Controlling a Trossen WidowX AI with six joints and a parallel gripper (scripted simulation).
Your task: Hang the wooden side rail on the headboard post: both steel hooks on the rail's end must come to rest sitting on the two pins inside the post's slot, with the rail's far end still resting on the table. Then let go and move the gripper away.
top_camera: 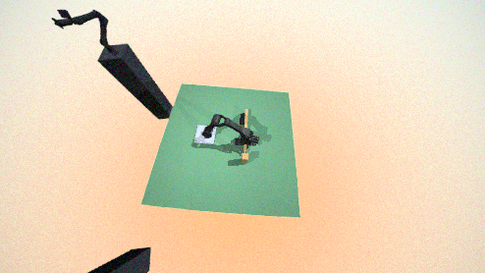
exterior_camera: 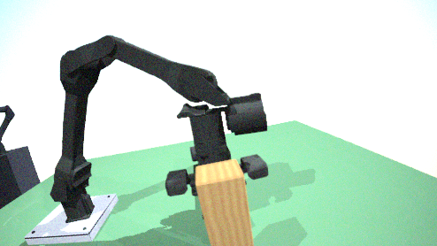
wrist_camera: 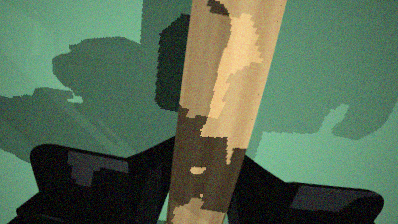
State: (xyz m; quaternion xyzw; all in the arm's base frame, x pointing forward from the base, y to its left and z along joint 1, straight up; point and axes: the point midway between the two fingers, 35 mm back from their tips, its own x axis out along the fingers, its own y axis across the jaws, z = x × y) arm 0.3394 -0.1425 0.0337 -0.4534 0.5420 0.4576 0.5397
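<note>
The wooden headboard post is 3 cm behind my gripper tip, 15 cm to the right of it and 7 cm above it.
</note>
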